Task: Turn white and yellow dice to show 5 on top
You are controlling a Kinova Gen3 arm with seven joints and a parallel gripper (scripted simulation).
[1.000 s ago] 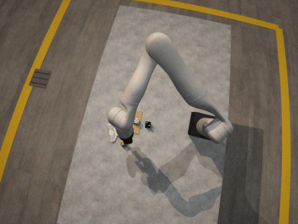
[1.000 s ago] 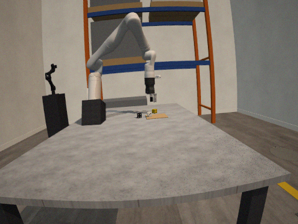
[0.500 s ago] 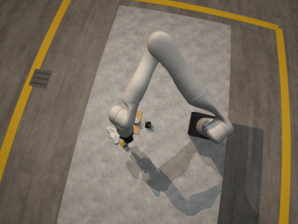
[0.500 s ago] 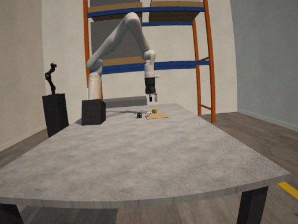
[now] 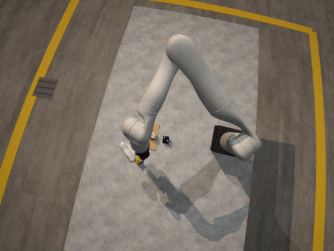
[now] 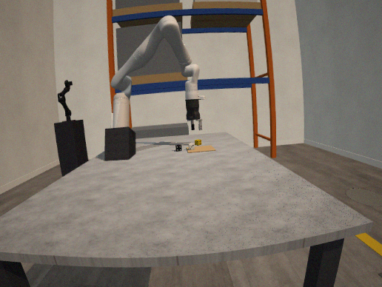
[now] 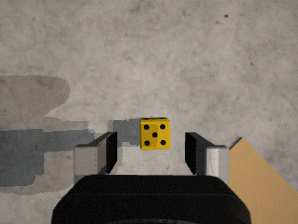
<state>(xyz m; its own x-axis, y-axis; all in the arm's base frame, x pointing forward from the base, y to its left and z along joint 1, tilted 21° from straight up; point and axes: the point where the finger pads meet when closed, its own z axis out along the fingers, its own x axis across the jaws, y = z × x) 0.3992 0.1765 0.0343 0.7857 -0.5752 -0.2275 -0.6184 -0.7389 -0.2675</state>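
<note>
My hand is 90 mm above the yellow die. The rest, counted from my hand: white die (30 mm behind, 150 mm to the right, 90 mm below); tan mat (10 mm ahead, 140 mm to the right, 100 mm below); black die (100 mm behind, 140 mm to the right, 90 mm below).
</note>
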